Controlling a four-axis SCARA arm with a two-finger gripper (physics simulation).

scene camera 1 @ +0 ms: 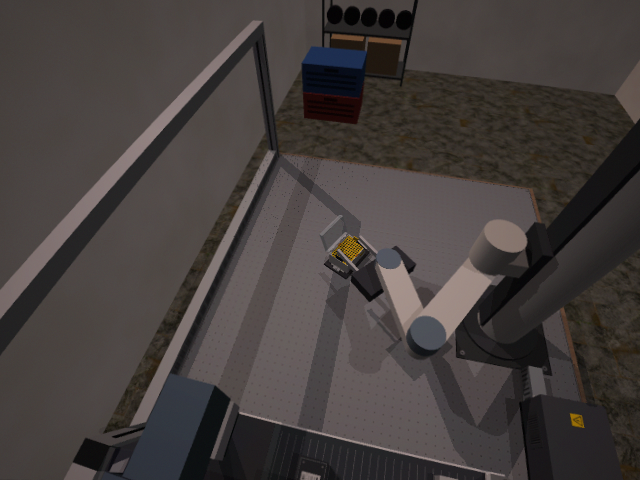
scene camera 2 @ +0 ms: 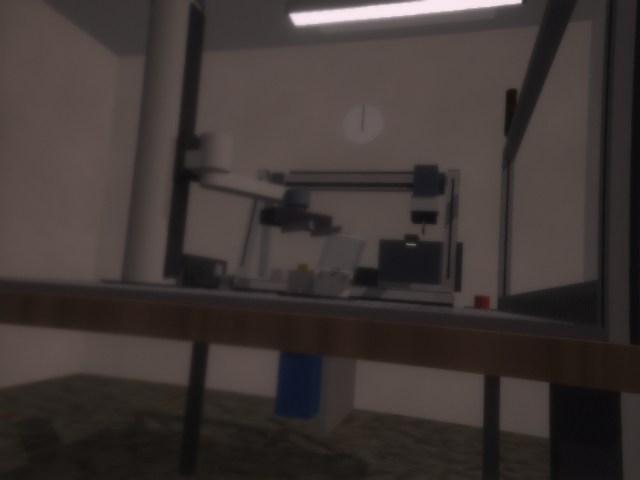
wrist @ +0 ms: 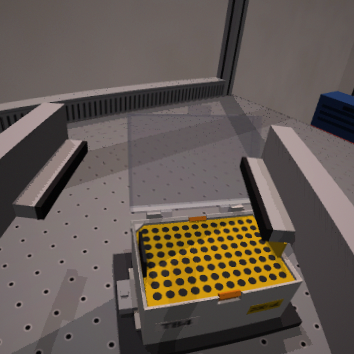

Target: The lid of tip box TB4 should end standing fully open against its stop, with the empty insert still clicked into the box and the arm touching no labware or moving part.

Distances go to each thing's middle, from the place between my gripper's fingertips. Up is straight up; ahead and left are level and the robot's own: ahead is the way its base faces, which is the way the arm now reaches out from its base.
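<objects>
Positions relative to my hand: dark controller box [scene camera 2: 210, 279] 490 mm to the left, 670 mm behind, 120 mm below; yellow insert [wrist: 180, 261] 60 mm to the right, 110 mm below.
</objects>
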